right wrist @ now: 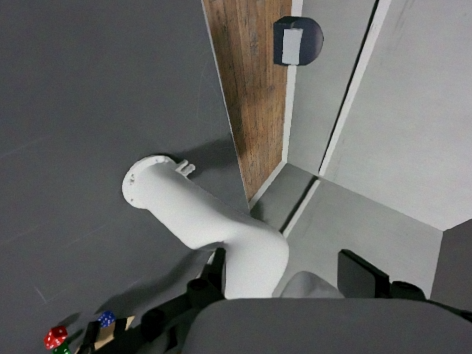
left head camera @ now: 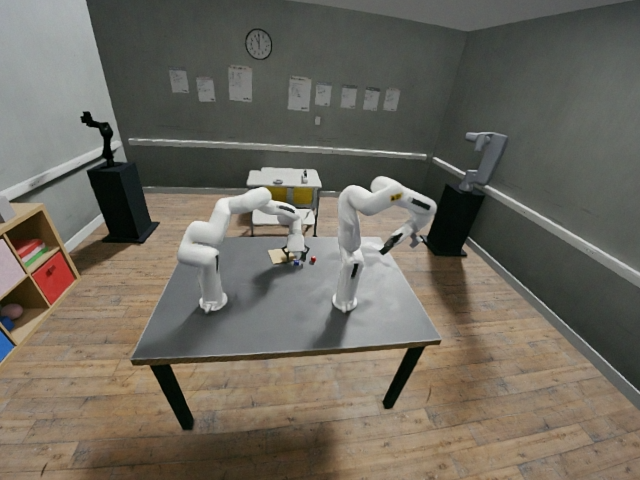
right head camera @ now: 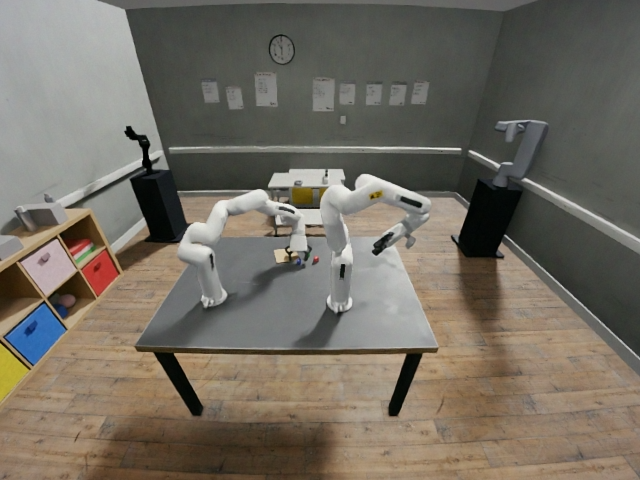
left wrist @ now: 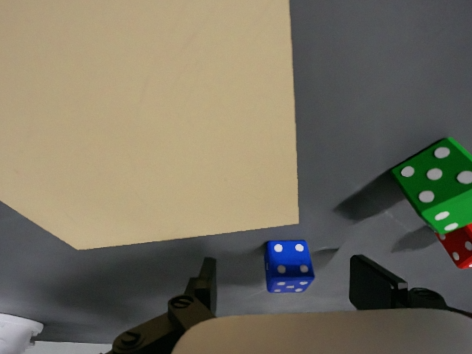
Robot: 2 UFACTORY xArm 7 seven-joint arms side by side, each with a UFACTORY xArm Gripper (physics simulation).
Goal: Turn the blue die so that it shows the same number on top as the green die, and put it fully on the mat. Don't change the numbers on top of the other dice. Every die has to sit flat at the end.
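Frame: origin at the left arm's base, x ahead, y left, z up, level; centimetres.
Seen in the pictures: left gripper, fingertip midpoint: [right wrist: 109, 319] [left head camera: 296, 262] [right head camera: 298, 261] [left wrist: 283, 279]; right gripper, fingertip midpoint: [right wrist: 281, 267] [left head camera: 383, 250] [right head camera: 373, 250]; left arm's base at its link origin: [left head camera: 213, 301] [right head camera: 214, 297] [left wrist: 2, 319]; right arm's base at its link origin: [right wrist: 152, 181] [left head camera: 344, 301] [right head camera: 339, 302].
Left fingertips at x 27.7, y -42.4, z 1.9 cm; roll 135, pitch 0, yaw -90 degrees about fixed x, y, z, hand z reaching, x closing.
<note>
Pixels of each thing's top centre, then the offset from my left fingertips to it. Level surfaces: height alone.
- blue die at its top centre: [left wrist: 290, 287] [right wrist: 108, 323] [left head camera: 296, 260] [right head camera: 298, 260] dz +0.6, dx +0.4, dy -0.2 cm
- tan mat at its top centre: [left wrist: 97, 146] [right wrist: 101, 344] [left head camera: 281, 255] [right head camera: 286, 254] dz -1.5, dx +9.3, dy +8.1 cm
- green die at its top centre: [left wrist: 465, 213] dz +0.6, dx +8.0, dy -5.3 cm
- red die at its top centre: [right wrist: 57, 342] [left head camera: 313, 257] [right head camera: 316, 257] dz +0.6, dx +3.6, dy -10.8 cm
- grey table at its surface level: dz -1.9 cm
The blue die [left head camera: 296, 262] [right head camera: 298, 261] [left wrist: 289, 265] [right wrist: 106, 318] sits on the table just off a corner of the tan mat [left head camera: 276, 255] [right head camera: 280, 255] [left wrist: 150, 125]. Its top looks like five; a four faces the tilted left wrist camera. The green die [left wrist: 435, 180] [right wrist: 61, 349] seems to show four on top, foreshortened, with a five on its side. The red die [left head camera: 313, 259] [right head camera: 315, 259] [left wrist: 457, 245] [right wrist: 55, 337] is partly hidden in the left wrist view. My left gripper [left head camera: 296, 256] [left wrist: 283, 279] is open, its fingers on either side of the blue die in view, not touching it. My right gripper [left head camera: 383, 252] [right wrist: 281, 267] is open, away at the right.
The grey table [left head camera: 258, 325] [right head camera: 258, 325] carries both arm bases. The green and red dice stand close together beside the mat, near one left finger. A white cart [left head camera: 284, 178] stands behind the table.
</note>
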